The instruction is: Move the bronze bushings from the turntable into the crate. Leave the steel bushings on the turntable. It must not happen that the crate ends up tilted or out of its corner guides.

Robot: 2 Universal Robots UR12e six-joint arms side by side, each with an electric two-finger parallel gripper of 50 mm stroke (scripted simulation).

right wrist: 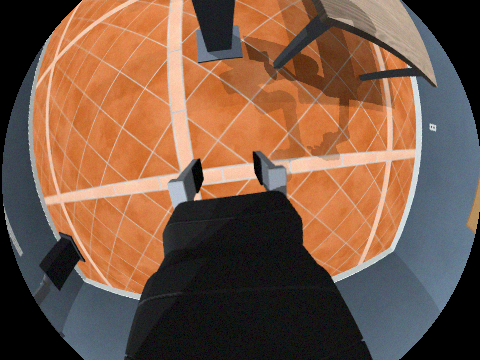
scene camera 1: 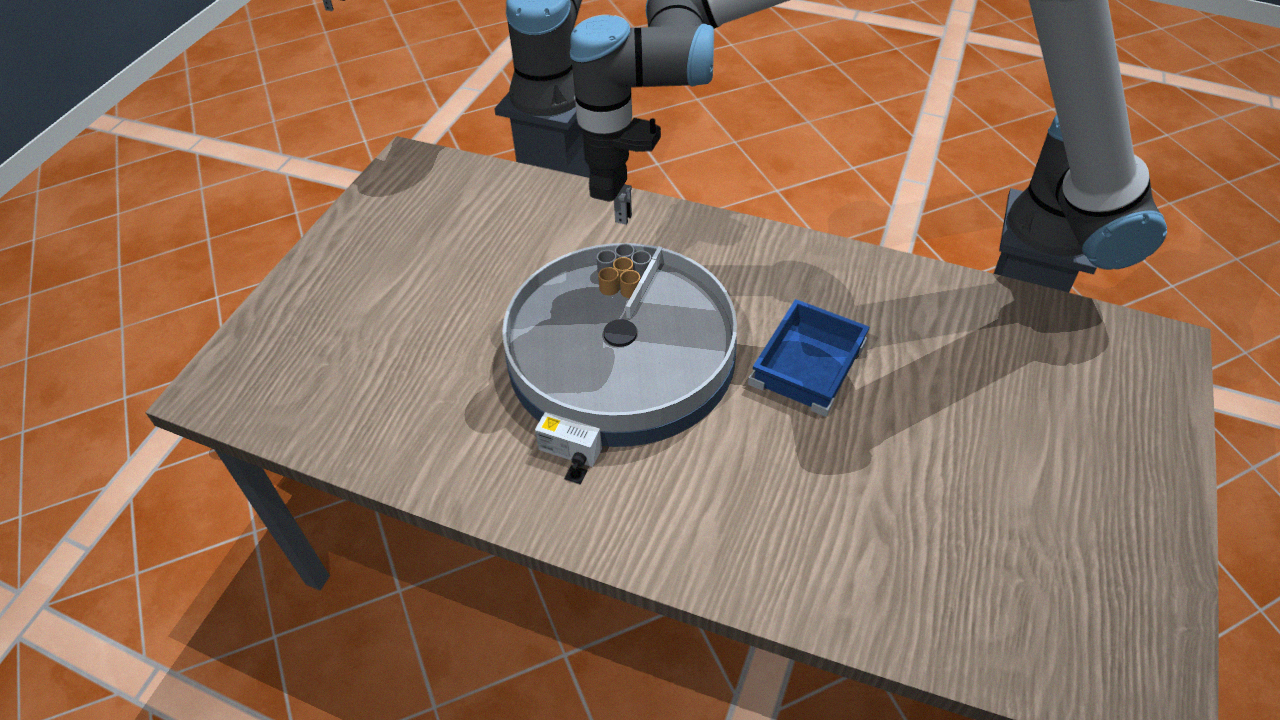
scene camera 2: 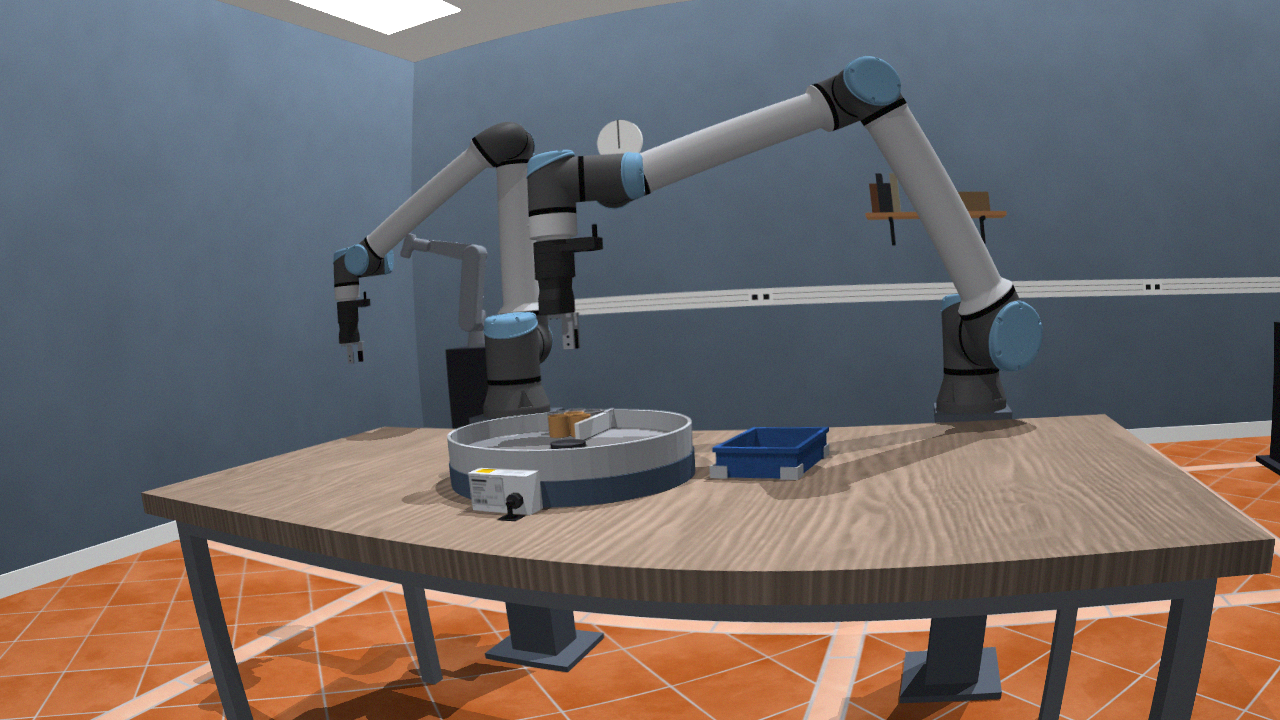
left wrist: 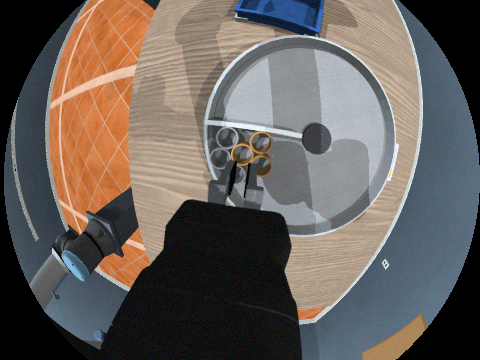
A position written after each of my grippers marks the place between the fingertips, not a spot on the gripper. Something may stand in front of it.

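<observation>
Blue crate (scene camera 1: 803, 360), (scene camera 2: 759, 452); out of frame in the right wrist view. My left gripper (scene camera 2: 571, 348), (scene camera 1: 623, 219), (left wrist: 241, 172). My right gripper (scene camera 2: 356, 362), (right wrist: 227, 165).
</observation>
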